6 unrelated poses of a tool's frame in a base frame.
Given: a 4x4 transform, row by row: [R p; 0 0 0 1], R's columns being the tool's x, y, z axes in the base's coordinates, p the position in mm. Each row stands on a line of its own.
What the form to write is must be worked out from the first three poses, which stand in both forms.
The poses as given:
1:
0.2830 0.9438 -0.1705 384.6
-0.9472 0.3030 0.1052 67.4
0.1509 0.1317 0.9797 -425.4
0 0 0 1
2:
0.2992 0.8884 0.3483 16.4
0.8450 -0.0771 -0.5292 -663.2
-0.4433 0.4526 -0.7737 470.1
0 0 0 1
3:
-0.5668 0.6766 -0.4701 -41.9
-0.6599 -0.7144 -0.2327 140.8
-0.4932 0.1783 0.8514 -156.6
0 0 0 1
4:
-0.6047 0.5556 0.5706 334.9
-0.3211 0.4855 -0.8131 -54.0
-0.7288 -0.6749 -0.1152 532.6
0 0 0 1
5:
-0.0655 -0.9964 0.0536 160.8
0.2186 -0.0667 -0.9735 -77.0
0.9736 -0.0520 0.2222 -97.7
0 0 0 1
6:
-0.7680 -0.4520 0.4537 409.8
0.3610 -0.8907 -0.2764 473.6
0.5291 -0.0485 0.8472 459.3
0 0 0 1
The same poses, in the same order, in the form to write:
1:
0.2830 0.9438 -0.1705 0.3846
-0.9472 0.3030 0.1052 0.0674
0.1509 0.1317 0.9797 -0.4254
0 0 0 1

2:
0.2992 0.8884 0.3483 0.0164
0.8450 -0.0771 -0.5292 -0.6632
-0.4433 0.4526 -0.7737 0.4701
0 0 0 1

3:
-0.5668 0.6766 -0.4701 -0.0419
-0.6599 -0.7144 -0.2327 0.1408
-0.4932 0.1783 0.8514 -0.1566
0 0 0 1

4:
-0.6047 0.5556 0.5706 0.3349
-0.3211 0.4855 -0.8131 -0.0540
-0.7288 -0.6749 -0.1152 0.5326
0 0 0 1

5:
-0.0655 -0.9964 0.0536 0.1608
0.2186 -0.0667 -0.9735 -0.0770
0.9736 -0.0520 0.2222 -0.0977
0 0 0 1

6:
-0.7680 -0.4520 0.4537 0.4098
0.3610 -0.8907 -0.2764 0.4736
0.5291 -0.0485 0.8472 0.4593
0 0 0 1

